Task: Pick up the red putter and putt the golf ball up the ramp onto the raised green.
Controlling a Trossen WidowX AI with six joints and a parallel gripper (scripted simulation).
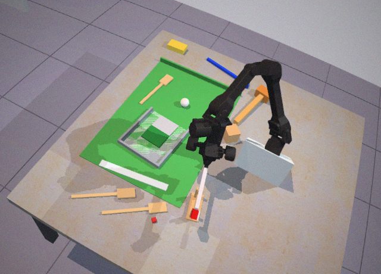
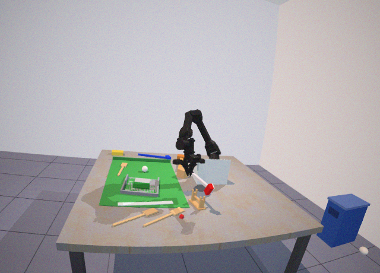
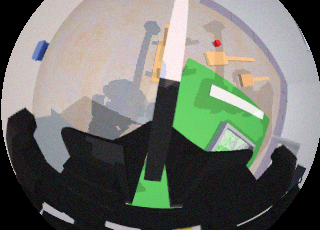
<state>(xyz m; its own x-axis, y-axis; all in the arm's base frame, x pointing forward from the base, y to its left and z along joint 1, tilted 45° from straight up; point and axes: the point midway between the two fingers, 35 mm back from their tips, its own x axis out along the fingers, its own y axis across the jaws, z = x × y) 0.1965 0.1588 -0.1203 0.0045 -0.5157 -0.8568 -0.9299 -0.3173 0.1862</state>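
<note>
My gripper tip is now 280 mm to the left of the tan block, 90 mm above it and 10 mm short of it. From my gripper tip the other things lie so: small red cube: 270 mm to the left, 110 mm below, 50 mm ahead; red putter: 110 mm to the left, 40 mm behind, 30 mm above; wooden rack: 120 mm to the left, 90 mm below, 50 mm behind.
</note>
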